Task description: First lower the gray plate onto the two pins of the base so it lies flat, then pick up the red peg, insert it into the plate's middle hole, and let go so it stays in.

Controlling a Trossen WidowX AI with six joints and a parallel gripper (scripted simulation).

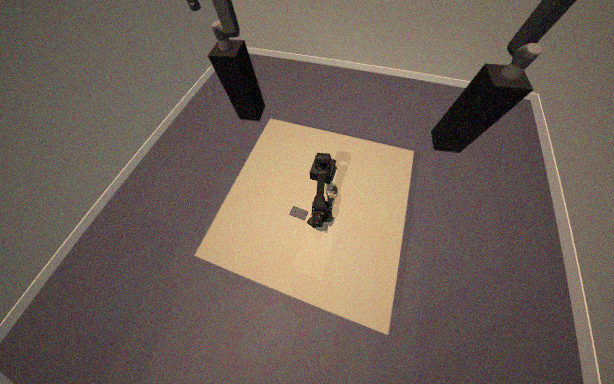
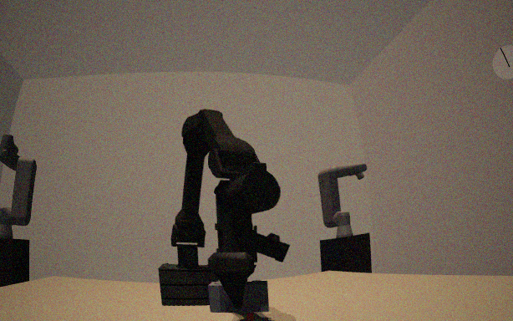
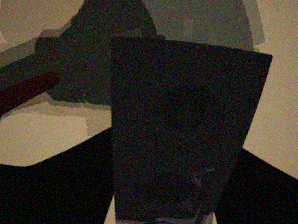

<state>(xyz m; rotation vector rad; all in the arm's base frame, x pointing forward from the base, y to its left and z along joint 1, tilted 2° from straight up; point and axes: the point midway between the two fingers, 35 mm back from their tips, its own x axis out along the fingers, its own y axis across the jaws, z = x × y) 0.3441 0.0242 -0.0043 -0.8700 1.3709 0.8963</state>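
Right now my gripper tip is 2 cm past the base, 15 cm to the left of it and 5 cm above it. The rest, counted from my gripper tip: gray plate 3 cm above; then red peg 9 cm behind, 5 cm to the left, 2 cm below.
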